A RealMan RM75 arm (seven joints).
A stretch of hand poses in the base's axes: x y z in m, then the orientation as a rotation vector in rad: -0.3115 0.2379 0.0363 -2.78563 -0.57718 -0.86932; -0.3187 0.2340 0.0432 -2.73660 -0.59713 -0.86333; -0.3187 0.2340 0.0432 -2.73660 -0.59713 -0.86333; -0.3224 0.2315 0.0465 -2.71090 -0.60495 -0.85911; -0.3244 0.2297 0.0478 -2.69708 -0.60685 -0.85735; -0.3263 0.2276 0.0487 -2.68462 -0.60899 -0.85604; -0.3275 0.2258 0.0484 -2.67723 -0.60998 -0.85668; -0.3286 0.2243 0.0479 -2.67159 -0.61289 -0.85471; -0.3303 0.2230 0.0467 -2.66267 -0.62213 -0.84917; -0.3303 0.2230 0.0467 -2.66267 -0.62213 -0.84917; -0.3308 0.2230 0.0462 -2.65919 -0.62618 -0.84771; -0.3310 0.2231 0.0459 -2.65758 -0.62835 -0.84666
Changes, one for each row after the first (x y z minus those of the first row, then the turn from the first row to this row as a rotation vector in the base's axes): -0.0072 -0.0039 0.0069 0.03660 0.00096 0.03144; -0.0072 -0.0039 0.0069 0.03660 0.00096 0.03144; -0.0109 -0.0064 0.0102 0.05677 0.00236 0.04670; -0.0129 -0.0082 0.0115 0.06841 0.00296 0.05354; -0.0148 -0.0103 0.0124 0.07869 0.00325 0.05992; -0.0160 -0.0121 0.0121 0.08471 0.00245 0.06336; -0.0171 -0.0136 0.0116 0.08878 0.00335 0.06759; -0.0188 -0.0149 0.0104 0.09369 0.00601 0.07735; -0.0188 -0.0149 0.0104 0.09369 0.00601 0.07735; -0.0193 -0.0149 0.0099 0.09533 0.00652 0.08132; -0.0195 -0.0148 0.0096 0.09602 0.00699 0.08339
